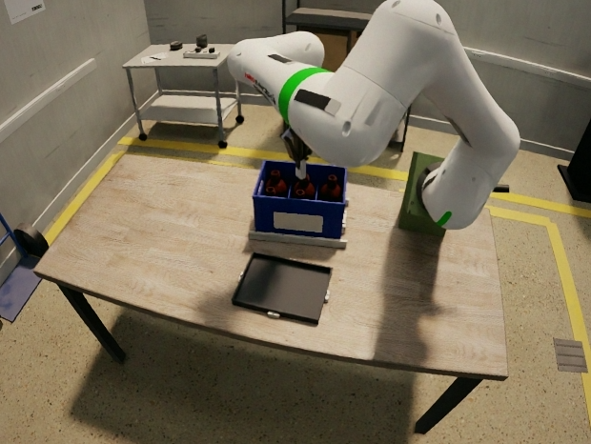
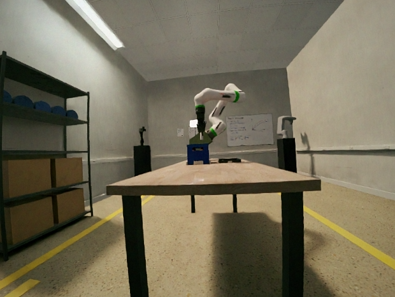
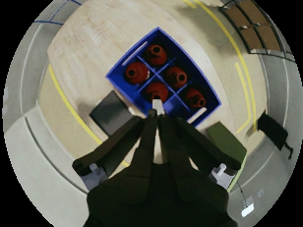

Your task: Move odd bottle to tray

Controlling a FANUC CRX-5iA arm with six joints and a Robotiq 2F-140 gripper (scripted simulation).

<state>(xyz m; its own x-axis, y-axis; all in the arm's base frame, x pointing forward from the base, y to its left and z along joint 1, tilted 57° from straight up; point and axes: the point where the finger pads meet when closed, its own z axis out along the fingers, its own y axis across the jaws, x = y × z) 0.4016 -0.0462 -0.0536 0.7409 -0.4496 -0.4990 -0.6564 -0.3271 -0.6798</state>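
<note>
Now: the bottle 170 mm below my hand and 80 mm to the right of it. Round my hand: dark tray: 240 mm to the left, 240 mm below; blue crate: 170 mm below, 40 mm to the right.
</note>
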